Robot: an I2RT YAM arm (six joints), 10 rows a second.
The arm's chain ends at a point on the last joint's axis. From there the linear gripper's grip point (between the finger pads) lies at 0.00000 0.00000 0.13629 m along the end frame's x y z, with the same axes.
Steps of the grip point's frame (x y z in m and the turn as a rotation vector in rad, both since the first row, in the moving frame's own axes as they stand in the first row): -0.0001 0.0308 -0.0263 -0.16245 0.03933 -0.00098; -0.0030 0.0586 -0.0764 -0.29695 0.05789 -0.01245; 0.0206 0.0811 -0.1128 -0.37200 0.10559 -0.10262; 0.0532 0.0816 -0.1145 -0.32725 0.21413 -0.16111; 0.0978 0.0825 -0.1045 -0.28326 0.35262 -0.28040; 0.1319 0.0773 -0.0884 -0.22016 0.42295 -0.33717; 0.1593 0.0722 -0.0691 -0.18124 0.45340 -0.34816; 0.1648 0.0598 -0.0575 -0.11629 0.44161 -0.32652; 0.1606 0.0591 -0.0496 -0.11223 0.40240 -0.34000
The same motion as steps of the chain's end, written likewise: -0.0054 0.0088 -0.0244 -0.16245 0.03933 -0.00098; -0.0110 0.0188 -0.0702 -0.29695 0.05789 -0.01245; 0.0040 0.0325 -0.1027 -0.37200 0.10559 -0.10262; 0.0213 0.0406 -0.1042 -0.32725 0.21413 -0.16111; 0.0467 0.0523 -0.0909 -0.28326 0.35262 -0.28040; 0.0726 0.0584 -0.0733 -0.22016 0.42295 -0.33717; 0.0970 0.0594 -0.0533 -0.18124 0.45340 -0.34816; 0.1052 0.0543 -0.0437 -0.11629 0.44161 -0.32652; 0.1058 0.0536 -0.0380 -0.11223 0.40240 -0.34000
